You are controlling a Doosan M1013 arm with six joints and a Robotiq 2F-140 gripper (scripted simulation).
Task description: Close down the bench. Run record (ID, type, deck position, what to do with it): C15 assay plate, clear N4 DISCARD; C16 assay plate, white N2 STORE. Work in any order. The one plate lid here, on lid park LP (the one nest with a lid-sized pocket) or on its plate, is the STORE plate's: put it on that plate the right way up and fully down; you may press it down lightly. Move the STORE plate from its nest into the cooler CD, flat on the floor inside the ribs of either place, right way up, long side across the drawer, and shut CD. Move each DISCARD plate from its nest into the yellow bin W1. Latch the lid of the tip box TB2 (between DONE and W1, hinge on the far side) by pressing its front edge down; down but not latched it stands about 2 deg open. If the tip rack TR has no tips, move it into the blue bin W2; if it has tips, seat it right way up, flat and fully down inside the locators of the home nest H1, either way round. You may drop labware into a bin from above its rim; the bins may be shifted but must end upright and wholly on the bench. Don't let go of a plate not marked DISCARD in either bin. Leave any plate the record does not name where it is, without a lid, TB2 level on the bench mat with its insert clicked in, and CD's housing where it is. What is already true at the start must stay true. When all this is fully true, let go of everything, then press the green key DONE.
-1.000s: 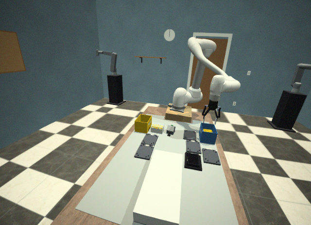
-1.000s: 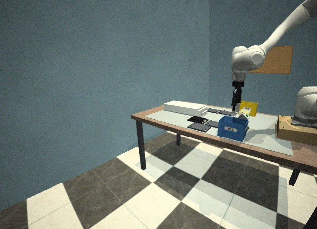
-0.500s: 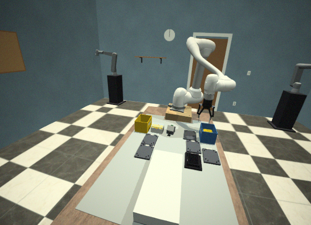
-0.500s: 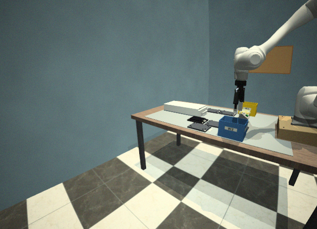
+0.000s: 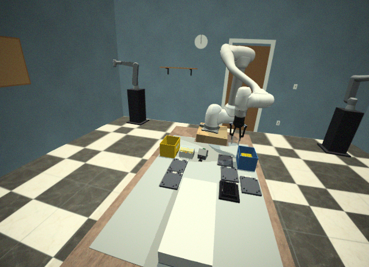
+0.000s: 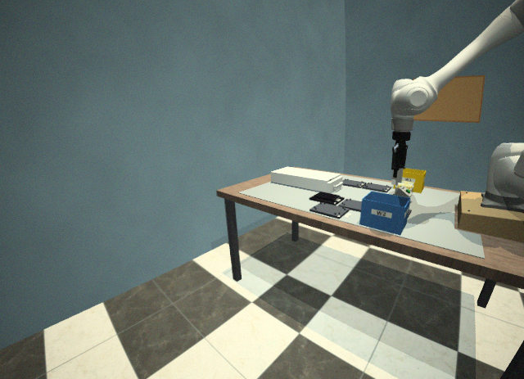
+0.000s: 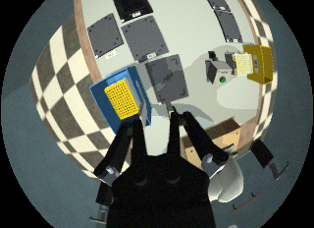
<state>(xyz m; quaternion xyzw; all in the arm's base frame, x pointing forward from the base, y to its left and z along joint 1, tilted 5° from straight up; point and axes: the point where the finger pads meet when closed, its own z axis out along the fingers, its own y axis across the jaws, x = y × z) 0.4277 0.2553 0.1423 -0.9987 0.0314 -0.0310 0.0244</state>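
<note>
The done key block is 25 cm to the right of my hand, 14 cm below it and 2 cm ahead of it. From my hand the other things lie so: black plate (37 cm ahead, 18 cm below); then blue bin W2 (16 cm below, 11 cm to the left); then yellow-topped tip rack (15 cm below, 11 cm to the left, 1 cm behind).
</note>
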